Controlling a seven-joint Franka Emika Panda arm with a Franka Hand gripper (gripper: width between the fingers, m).
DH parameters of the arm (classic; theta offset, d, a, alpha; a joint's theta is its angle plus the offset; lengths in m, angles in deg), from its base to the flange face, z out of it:
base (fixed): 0 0 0 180
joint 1: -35.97 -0.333 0 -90
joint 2: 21.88 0 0 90
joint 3: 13.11 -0.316 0.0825 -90
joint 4: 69.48 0 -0.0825 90
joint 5: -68.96 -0.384 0 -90
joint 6: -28.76 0 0.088 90
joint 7: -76.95 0.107 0 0
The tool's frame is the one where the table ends.
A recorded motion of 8 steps. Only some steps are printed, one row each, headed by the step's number.
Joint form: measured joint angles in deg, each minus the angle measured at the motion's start. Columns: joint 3, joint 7, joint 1, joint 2, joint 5, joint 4, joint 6.
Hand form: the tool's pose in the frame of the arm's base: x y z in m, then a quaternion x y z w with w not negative. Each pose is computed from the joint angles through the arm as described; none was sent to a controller.
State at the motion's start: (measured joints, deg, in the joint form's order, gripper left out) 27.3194 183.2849 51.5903 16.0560 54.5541 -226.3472 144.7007
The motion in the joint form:
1: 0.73 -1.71 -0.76 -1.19 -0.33 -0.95 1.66
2: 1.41 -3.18 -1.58 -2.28 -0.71 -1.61 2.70
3: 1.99 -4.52 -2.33 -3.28 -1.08 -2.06 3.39
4: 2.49 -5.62 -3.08 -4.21 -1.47 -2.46 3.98
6: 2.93 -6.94 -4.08 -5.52 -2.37 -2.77 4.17
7: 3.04 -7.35 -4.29 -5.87 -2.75 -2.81 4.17
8: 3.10 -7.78 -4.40 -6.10 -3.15 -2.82 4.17
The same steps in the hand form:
1: 0.2201 -0.2544 0.3580 -0.16033 0.93316 0.23390 0.22092
2: 0.2217 -0.2519 0.3480 -0.16725 0.93163 0.23678 0.21915
3: 0.2231 -0.2497 0.3398 -0.17413 0.92998 0.24009 0.21720
4: 0.2246 -0.2472 0.3324 -0.17981 0.92848 0.24372 0.21493
6: 0.2274 -0.2429 0.3239 -0.18664 0.92557 0.25252 0.21147
7: 0.2280 -0.2420 0.3220 -0.18778 0.92459 0.25514 0.21159
8: 0.2284 -0.2416 0.3209 -0.18881 0.92359 0.25686 0.21295

